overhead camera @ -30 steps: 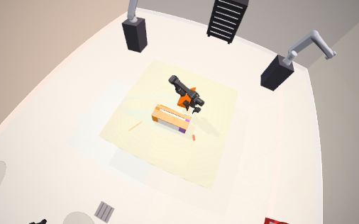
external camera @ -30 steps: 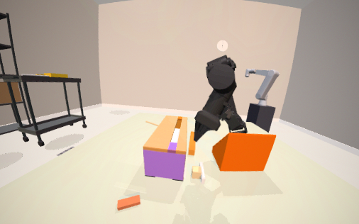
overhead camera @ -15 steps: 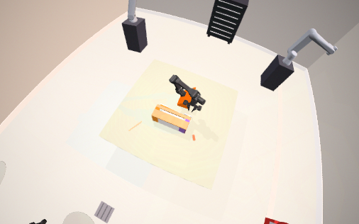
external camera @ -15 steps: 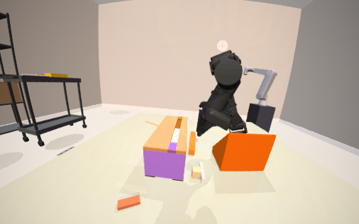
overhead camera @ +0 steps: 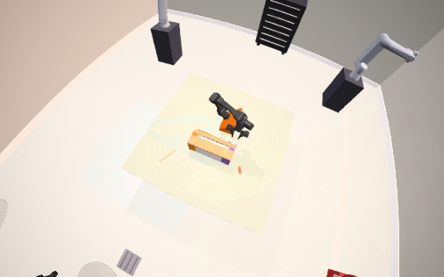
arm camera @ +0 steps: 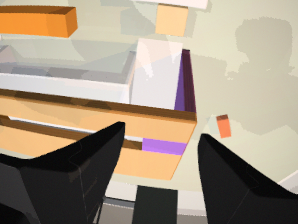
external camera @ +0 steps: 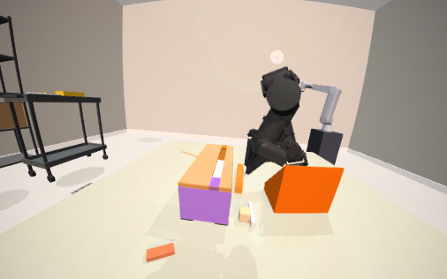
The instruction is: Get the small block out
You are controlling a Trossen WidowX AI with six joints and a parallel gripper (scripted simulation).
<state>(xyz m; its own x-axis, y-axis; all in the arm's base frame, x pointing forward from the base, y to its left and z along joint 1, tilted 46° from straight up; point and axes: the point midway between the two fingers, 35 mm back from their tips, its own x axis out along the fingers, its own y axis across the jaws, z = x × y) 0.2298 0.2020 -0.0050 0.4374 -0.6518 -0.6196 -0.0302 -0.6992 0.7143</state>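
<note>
Right now my gripper tip is 15 cm above the tan block and 1 cm past it. From my gripper tip the other things lie so: box: 16 cm to the right, 11 cm below, 6 cm ahead; then flat orange piece: 19 cm ahead, 16 cm below, 13 cm to the left; then thin stick: 50 cm to the right, 31 cm ahead, 17 cm below.
</note>
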